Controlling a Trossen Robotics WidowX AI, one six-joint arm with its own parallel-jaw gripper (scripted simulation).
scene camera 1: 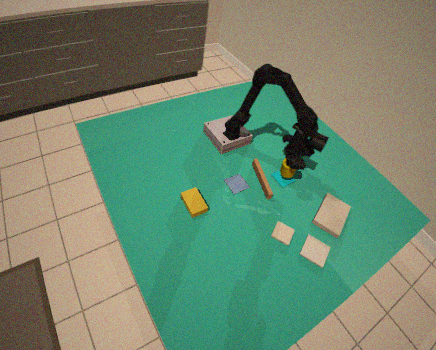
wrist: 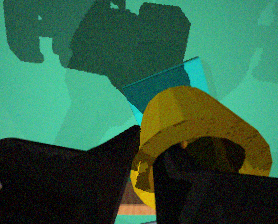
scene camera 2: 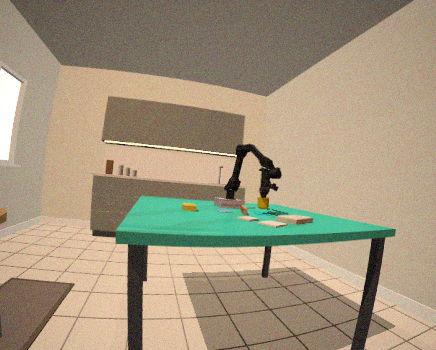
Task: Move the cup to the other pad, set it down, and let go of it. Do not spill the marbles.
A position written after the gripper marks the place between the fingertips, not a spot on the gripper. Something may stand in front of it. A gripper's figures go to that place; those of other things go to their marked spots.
Labels:
The gripper (wrist: 146, 132) is 0.11 m from the lens. A cyan pad (wrist: 191, 73): 0.17 m from the lens.

